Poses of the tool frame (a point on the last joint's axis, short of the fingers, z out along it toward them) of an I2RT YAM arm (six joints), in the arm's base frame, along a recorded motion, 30 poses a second.
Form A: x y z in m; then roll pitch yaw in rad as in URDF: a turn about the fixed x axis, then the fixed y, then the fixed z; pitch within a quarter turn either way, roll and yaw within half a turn.
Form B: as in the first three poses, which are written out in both.
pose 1, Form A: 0.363, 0.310, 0.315, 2.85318, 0.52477, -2.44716
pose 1, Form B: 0.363, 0.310, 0.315, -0.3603, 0.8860, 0.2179, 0.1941
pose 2, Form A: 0.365, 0.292, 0.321, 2.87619, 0.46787, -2.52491
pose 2, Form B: 0.365, 0.292, 0.321, -0.3218, 0.9094, 0.1924, 0.1799
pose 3, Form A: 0.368, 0.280, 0.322, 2.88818, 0.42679, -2.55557
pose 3, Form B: 0.368, 0.280, 0.322, -0.3056, 0.9204, 0.1789, 0.1655
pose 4, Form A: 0.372, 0.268, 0.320, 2.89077, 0.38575, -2.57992
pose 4, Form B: 0.372, 0.268, 0.320, -0.2929, 0.9290, 0.1707, 0.1487
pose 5, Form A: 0.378, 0.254, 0.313, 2.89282, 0.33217, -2.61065
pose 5, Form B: 0.378, 0.254, 0.313, -0.2765, 0.9390, 0.1611, 0.1262
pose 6, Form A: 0.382, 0.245, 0.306, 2.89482, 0.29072, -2.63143
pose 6, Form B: 0.382, 0.245, 0.306, -0.2650, 0.9457, 0.1541, 0.1084
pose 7, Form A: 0.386, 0.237, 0.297, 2.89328, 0.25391, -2.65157
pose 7, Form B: 0.386, 0.237, 0.297, -0.2540, 0.9511, 0.1496, 0.0921
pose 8, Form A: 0.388, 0.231, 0.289, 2.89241, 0.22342, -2.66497
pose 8, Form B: 0.388, 0.231, 0.289, -0.2462, 0.9549, 0.1461, 0.0783
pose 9, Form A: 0.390, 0.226, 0.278, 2.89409, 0.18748, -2.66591
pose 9, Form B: 0.390, 0.226, 0.278, -0.2440, 0.9575, 0.1413, 0.0613
